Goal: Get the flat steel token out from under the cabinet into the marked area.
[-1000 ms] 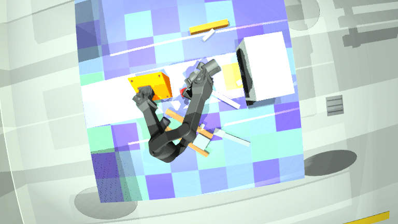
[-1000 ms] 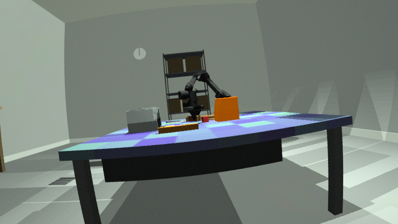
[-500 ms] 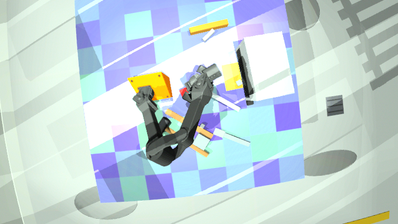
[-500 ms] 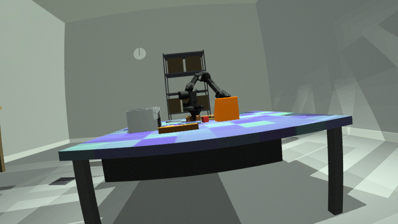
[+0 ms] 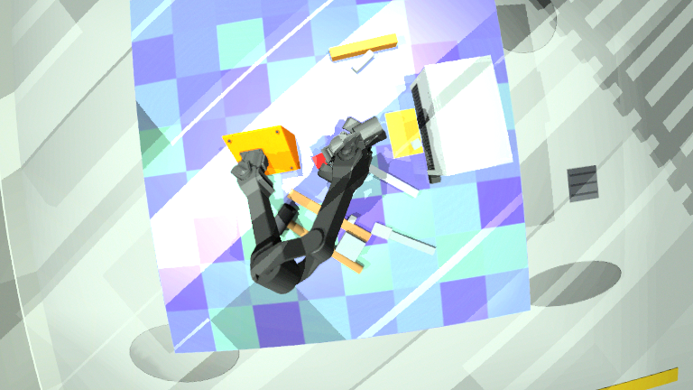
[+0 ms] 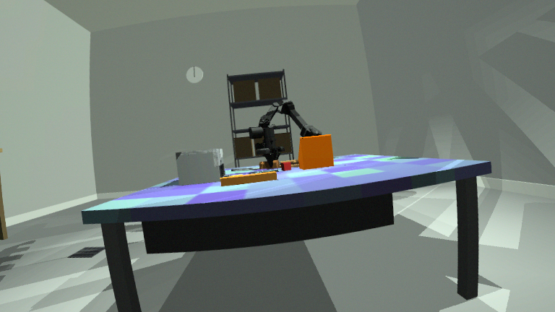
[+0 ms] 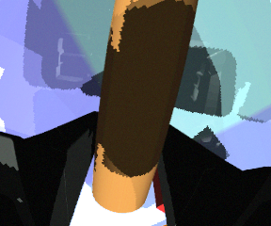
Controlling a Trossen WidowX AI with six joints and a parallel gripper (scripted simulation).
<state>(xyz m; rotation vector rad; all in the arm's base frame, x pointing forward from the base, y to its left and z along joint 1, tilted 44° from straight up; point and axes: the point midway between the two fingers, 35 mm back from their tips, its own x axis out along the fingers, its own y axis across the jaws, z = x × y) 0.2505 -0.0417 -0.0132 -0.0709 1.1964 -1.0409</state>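
The flat wooden stick is 19 cm to the right of my gripper tip, 8 cm behind it and 2 cm below it. Round my gripper tip: small pale flat piece: 25 cm ahead, 2 cm below, 1 cm to the right; then red cube: 7 cm behind, 1 cm to the right, 1 cm below; then small white block: 29 cm to the left, 12 cm ahead, 2 cm below.
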